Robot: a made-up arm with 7 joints. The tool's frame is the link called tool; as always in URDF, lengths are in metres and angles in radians.
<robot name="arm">
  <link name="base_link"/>
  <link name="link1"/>
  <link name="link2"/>
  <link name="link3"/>
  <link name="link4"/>
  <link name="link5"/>
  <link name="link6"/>
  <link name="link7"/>
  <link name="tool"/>
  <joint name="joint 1" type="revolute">
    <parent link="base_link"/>
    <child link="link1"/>
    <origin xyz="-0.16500 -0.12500 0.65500" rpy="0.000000 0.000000 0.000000"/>
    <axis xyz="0 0 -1"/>
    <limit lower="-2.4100" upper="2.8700"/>
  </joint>
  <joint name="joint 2" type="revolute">
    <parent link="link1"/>
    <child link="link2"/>
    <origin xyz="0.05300 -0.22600 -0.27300" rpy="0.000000 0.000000 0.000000"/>
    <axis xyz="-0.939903 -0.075 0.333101"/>
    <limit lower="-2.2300" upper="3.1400"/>
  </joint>
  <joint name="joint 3" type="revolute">
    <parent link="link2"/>
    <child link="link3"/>
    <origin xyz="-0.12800 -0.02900 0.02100" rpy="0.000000 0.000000 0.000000"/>
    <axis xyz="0 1 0"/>
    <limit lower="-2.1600" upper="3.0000"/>
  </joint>
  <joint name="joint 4" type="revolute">
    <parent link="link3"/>
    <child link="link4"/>
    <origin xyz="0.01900 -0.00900 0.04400" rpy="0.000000 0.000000 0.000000"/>
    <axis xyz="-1 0 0"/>
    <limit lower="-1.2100" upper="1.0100"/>
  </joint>
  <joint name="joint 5" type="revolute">
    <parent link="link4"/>
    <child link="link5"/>
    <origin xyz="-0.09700 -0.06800 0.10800" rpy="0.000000 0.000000 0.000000"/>
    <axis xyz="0 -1 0"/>
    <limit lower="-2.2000" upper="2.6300"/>
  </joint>
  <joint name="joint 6" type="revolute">
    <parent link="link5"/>
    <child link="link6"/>
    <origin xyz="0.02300 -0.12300 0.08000" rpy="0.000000 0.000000 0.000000"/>
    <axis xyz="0 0 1"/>
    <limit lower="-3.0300" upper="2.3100"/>
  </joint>
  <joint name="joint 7" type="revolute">
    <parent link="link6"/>
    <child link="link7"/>
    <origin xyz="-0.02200 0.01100 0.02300" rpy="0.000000 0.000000 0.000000"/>
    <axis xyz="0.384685 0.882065 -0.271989"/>
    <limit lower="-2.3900" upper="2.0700"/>
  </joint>
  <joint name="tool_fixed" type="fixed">
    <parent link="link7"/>
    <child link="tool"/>
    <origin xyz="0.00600 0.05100 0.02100" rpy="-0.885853 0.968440 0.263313"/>
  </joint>
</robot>
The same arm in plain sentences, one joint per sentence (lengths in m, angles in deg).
The arm has seven revolute joints in a row. What follows holds with every joint at zero, and every direction is one of the base frame's. The first joint is mounted 0.165 m along -x and 0.125 m along -y and 0.655 m along +z from the base frame's origin and rotates about -z, from -138.08 to 164.44 deg. The second joint is mounted 0.053 m along +x and 0.226 m along -y and 0.273 m along -z from the first joint and rotates about the direction (-0.939903, -0.075, 0.333101), from -127.77 to 179.91 deg. The third joint is mounted 0.128 m along -x and 0.029 m along -y and 0.021 m along +z from the second joint and rotates about +y, from -123.76 to 171.89 deg. The fourth joint is mounted 0.019 m along +x and 0.009 m along -y and 0.044 m along +z from the third joint and rotates about -x, from -69.33 to 57.87 deg. The fifth joint is mounted 0.097 m along -x and 0.068 m along -y and 0.108 m along +z from the fourth joint and rotates about -y, from -126.05 to 150.69 deg. The sixth joint is mounted 0.023 m along +x and 0.123 m along -y and 0.08 m along +z from the fifth joint and rotates about +z, from -173.61 to 132.35 deg. The seventh joint is mounted 0.022 m along -x and 0.011 m along +y and 0.023 m along +z from the sixth joint and rotates about the direction (0.384685, 0.882065, -0.271989), from -136.94 to 118.6 deg. The tool frame, which is the frame that the pose is given for, is mounted 0.006 m along +x and 0.051 m along +y and 0.021 m along +z from the seventh joint; its axes are the base frame's turned by roll -50.76, pitch 55.49 and yaw 15.09 deg (as in URDF: about the fixed x, then y, then z).
